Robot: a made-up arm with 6 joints. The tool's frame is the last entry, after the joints. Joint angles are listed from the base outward. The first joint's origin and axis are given. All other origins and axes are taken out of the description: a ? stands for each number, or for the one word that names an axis. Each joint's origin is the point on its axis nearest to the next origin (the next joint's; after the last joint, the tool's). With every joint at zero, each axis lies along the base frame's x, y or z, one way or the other. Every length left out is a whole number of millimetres.
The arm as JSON. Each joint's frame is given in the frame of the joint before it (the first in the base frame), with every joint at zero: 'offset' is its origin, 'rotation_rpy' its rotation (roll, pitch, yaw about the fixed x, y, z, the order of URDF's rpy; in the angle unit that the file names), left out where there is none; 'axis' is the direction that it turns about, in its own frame. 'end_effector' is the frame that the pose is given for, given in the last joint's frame.
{
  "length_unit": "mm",
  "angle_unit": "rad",
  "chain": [
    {
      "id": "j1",
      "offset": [
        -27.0,
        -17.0,
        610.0
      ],
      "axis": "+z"
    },
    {
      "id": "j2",
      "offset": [
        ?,
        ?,
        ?
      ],
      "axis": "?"
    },
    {
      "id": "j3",
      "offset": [
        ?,
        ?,
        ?
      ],
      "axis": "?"
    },
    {
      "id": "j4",
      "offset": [
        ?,
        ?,
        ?
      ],
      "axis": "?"
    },
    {
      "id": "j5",
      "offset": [
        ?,
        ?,
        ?
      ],
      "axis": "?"
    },
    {
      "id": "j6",
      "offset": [
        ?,
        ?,
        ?
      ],
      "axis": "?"
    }
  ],
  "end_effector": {
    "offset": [
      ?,
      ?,
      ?
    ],
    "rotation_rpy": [
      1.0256,
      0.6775,
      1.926
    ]
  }
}
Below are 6 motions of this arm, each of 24 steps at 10 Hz.
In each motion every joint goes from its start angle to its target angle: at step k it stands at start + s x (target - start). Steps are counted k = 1, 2, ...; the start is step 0. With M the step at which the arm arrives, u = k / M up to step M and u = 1 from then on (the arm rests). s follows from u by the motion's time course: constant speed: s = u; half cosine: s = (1 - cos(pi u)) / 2; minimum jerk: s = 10 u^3 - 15 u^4 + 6 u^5.
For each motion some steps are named. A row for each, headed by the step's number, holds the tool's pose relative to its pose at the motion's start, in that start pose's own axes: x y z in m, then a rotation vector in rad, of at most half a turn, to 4 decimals.
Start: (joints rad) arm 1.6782 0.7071 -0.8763 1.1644 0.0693 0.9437
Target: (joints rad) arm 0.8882 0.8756 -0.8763 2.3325 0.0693 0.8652
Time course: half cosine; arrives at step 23
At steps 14, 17, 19, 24:
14: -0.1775 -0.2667 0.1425 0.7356 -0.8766 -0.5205
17: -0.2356 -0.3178 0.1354 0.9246 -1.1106 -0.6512
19: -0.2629 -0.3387 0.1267 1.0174 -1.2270 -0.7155
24: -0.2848 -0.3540 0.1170 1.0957 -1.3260 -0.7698

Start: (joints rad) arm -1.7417 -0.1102 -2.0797 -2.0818 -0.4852 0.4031
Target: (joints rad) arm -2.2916 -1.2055 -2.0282 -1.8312 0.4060 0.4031
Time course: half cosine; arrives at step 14
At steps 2, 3, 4, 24:
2: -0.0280 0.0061 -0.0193 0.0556 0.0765 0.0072
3: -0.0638 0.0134 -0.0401 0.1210 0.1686 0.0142
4: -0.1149 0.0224 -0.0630 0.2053 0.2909 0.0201
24: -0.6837 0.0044 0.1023 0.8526 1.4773 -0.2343

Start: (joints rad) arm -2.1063 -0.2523 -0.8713 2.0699 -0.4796 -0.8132
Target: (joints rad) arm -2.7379 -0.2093 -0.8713 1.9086 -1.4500 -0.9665
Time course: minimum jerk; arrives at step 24
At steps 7, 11, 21, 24:
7: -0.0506 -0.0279 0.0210 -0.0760 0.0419 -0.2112
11: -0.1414 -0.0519 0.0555 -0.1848 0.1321 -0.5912
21: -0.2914 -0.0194 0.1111 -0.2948 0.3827 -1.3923
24: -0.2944 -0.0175 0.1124 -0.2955 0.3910 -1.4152

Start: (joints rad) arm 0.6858 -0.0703 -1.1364 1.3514 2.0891 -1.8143
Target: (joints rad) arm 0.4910 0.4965 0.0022 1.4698 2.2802 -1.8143
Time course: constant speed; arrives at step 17
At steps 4, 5, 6, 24:
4: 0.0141 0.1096 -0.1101 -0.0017 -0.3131 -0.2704
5: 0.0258 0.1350 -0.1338 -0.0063 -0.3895 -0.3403
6: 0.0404 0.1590 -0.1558 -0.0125 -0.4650 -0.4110
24: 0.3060 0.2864 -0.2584 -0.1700 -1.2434 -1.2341

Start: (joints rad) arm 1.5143 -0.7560 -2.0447 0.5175 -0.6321 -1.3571
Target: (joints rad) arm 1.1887 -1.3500 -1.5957 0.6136 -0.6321 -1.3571
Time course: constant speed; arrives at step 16
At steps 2, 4, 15, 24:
2: -0.0310 -0.0153 0.0099 -0.0224 0.0221 -0.0147
4: -0.0623 -0.0286 0.0222 -0.0453 0.0433 -0.0297
15: -0.2291 -0.0613 0.1262 -0.1796 0.1457 -0.1144
24: -0.2433 -0.0605 0.1378 -0.1926 0.1538 -0.1222

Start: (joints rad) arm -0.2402 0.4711 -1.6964 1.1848 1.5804 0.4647
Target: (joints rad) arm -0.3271 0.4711 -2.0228 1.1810 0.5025 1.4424
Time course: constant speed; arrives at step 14
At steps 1, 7, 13, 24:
1: -0.0067 0.0153 0.0179 -0.0384 -0.0898 -0.0364
7: -0.0573 0.1359 0.0967 -0.2425 -0.6787 -0.1025
13: -0.1174 0.2807 0.1114 -0.3756 -1.2760 0.1119
24: -0.1275 0.3046 0.1073 -0.3885 -1.3679 0.1758

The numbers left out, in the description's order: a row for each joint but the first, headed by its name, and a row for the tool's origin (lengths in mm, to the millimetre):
j2: xyz 27.0 -35.0 0.0, axis +y
j3: xyz 41.0 0.0 327.0, axis +y
j4: xyz 99.0 0.0 -364.0, axis -z
j5: xyz -16.0 45.0 0.0, axis +y
j6: xyz 132.0 0.0 -133.0, axis -z
tool: xyz 22.0 16.0 0.0

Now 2 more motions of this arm.
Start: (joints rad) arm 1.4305 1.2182 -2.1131 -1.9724 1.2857 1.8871
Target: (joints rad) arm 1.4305 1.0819 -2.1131 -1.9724 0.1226 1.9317
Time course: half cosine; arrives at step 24
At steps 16, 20, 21, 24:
16: -0.0814 0.0581 0.1160 0.0011 -0.5442 0.6410
20: -0.1189 0.0653 0.1359 -0.0092 -0.6743 0.7989
21: -0.1253 0.0661 0.1386 -0.0113 -0.6947 0.8240
24: -0.1339 0.0669 0.1420 -0.0142 -0.7214 0.8570

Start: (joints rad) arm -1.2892 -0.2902 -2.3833 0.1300 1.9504 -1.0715
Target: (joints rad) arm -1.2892 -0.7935 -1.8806 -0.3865 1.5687 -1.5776
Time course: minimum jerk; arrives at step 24
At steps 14, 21, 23, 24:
14: 0.0124 0.1080 -0.0057 0.1088 0.4639 -0.0004
21: 0.0295 0.1630 -0.0056 0.1805 0.7093 0.0614
23: 0.0305 0.1655 -0.0055 0.1841 0.7207 0.0653
24: 0.0305 0.1656 -0.0055 0.1842 0.7212 0.0655

